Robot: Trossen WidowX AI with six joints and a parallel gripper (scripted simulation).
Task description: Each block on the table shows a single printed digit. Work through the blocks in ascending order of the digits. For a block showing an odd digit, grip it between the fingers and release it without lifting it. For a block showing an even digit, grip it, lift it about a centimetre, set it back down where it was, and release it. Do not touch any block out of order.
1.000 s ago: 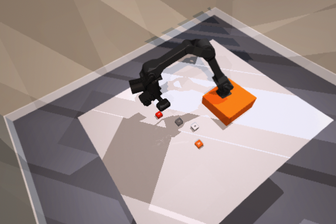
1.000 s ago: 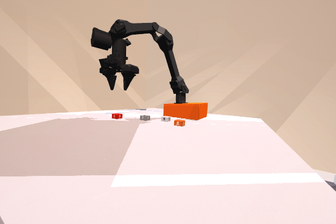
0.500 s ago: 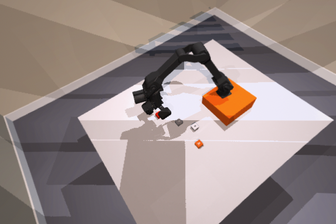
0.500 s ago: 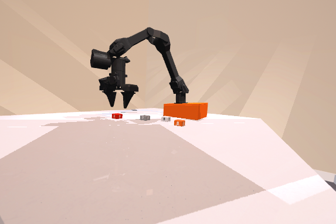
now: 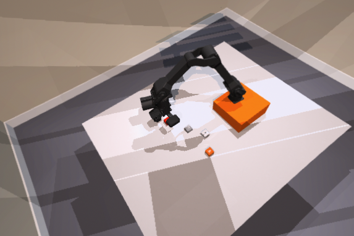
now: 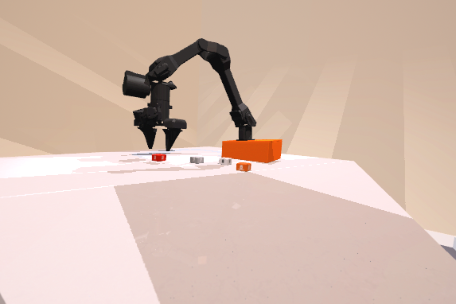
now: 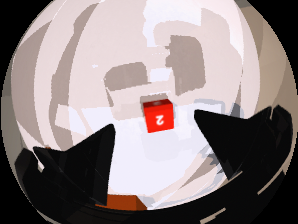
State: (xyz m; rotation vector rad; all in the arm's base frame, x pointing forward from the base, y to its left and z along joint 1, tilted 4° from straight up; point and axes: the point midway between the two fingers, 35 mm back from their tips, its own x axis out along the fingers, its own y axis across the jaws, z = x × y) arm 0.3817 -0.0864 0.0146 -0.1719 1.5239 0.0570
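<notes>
My gripper tip is 1 cm past the red block, 1 cm to the left of it and 3 cm above it. Also, from my gripper tip: grey block (8 cm behind, 9 cm to the left, 3 cm below); orange block (11 cm behind, 26 cm to the left, 3 cm below); white block (14 cm behind, 16 cm to the left, 3 cm below).
</notes>
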